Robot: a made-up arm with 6 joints. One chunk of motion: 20 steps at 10 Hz.
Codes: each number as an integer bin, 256 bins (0 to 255) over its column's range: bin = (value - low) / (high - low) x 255, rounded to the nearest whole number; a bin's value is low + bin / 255 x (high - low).
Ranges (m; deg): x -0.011..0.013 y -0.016..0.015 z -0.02..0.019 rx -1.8..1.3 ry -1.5..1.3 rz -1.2..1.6
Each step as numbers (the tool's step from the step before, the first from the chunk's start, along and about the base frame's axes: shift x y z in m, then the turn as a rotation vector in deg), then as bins.
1 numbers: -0.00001 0.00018 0.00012 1.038 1.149 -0.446
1 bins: 117 133 132 233 241 69
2 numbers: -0.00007 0.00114 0.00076 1.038 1.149 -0.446
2 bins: 116 141 136 233 241 69
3 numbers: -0.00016 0.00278 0.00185 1.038 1.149 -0.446
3 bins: 115 154 143 233 241 69
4 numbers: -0.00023 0.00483 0.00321 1.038 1.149 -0.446
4 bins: 114 171 152 233 241 69
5 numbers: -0.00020 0.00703 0.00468 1.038 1.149 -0.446
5 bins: 115 189 161 233 241 69
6 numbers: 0.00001 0.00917 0.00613 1.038 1.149 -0.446
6 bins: 117 207 171 233 241 69
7 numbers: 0.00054 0.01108 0.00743 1.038 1.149 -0.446
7 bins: 123 223 179 233 241 69
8 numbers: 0.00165 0.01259 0.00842 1.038 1.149 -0.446
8 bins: 134 235 186 233 241 69
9 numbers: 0.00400 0.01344 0.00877 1.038 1.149 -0.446
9 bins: 159 242 188 233 241 69
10 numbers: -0.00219 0.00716 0.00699 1.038 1.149 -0.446
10 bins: 94 191 176 233 241 69
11 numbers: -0.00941 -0.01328 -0.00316 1.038 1.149 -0.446
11 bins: 17 22 110 233 241 69
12 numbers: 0.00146 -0.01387 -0.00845 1.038 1.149 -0.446
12 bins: 132 18 76 233 241 69
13 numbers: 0.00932 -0.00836 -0.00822 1.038 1.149 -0.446
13 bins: 216 63 77 233 241 69
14 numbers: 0.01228 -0.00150 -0.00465 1.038 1.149 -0.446
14 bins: 247 119 100 233 241 69
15 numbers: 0.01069 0.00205 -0.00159 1.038 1.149 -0.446
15 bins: 230 148 120 233 241 69
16 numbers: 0.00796 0.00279 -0.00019 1.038 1.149 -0.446
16 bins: 201 155 130 233 241 69
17 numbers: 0.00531 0.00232 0.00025 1.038 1.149 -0.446
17 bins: 173 151 132 233 241 69
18 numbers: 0.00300 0.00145 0.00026 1.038 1.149 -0.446
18 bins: 149 144 132 233 241 69
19 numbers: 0.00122 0.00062 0.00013 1.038 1.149 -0.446
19 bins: 130 137 132 233 241 69
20 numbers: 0.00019 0.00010 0.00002 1.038 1.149 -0.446
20 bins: 119 132 131 233 241 69
